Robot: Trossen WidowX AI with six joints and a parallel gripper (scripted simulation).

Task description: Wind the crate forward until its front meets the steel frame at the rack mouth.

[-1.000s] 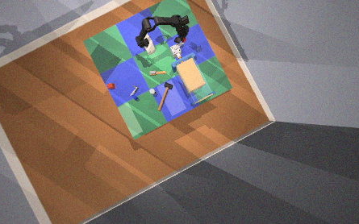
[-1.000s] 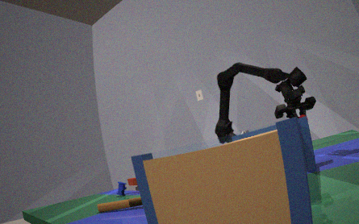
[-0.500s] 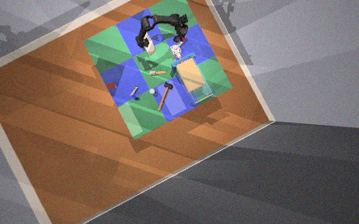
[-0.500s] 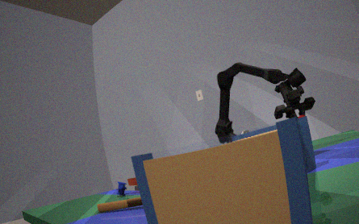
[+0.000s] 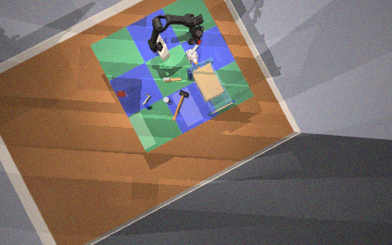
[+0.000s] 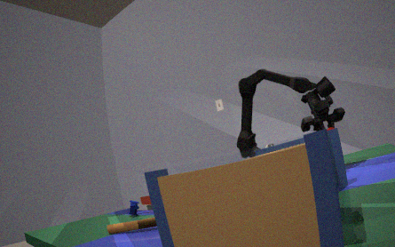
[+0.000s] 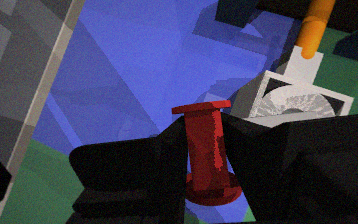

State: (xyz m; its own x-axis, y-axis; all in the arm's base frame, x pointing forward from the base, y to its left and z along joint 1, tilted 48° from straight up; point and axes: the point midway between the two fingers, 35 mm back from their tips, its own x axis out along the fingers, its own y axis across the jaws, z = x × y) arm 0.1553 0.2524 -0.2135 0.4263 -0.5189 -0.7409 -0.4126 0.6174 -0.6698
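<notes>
Right now my gripper tip is 1 cm short of the winch, 10 cm to the left of it and 10 cm above it. The rest, counted from my gripper tip: blue-framed guard cubby: 43 cm ahead, 12 cm to the right, 5 cm below; red grip: 2 cm behind, 1 cm to the right; blue piece: 22 cm ahead, 77 cm to the right, 10 cm below.
</notes>
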